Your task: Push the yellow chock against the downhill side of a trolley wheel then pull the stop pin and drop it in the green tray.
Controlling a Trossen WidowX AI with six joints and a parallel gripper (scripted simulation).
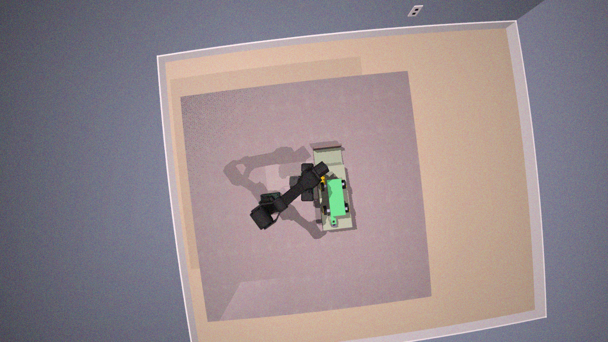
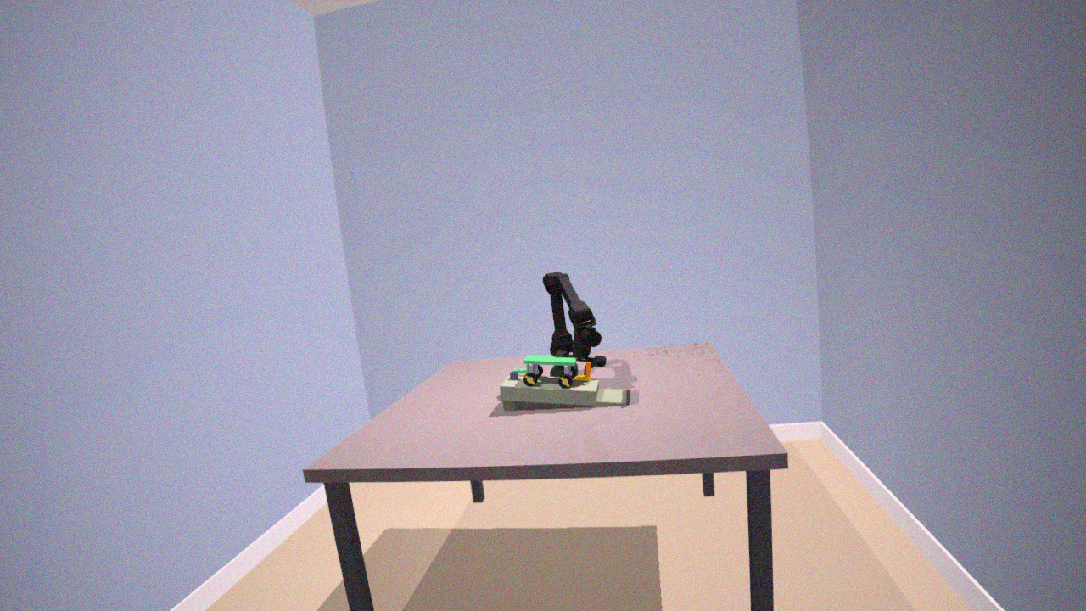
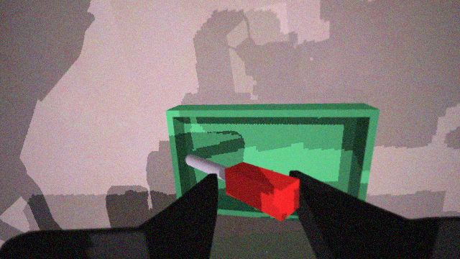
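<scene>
My gripper tip is 40 mm above the green tray. The rest, counted from my gripper tip: yellow chock: 80 mm ahead, 10 mm to the left, 50 mm above; then ramp: 110 mm ahead, 110 mm to the right, 10 mm above; then red-headed stop pin: 10 mm to the right.
</scene>
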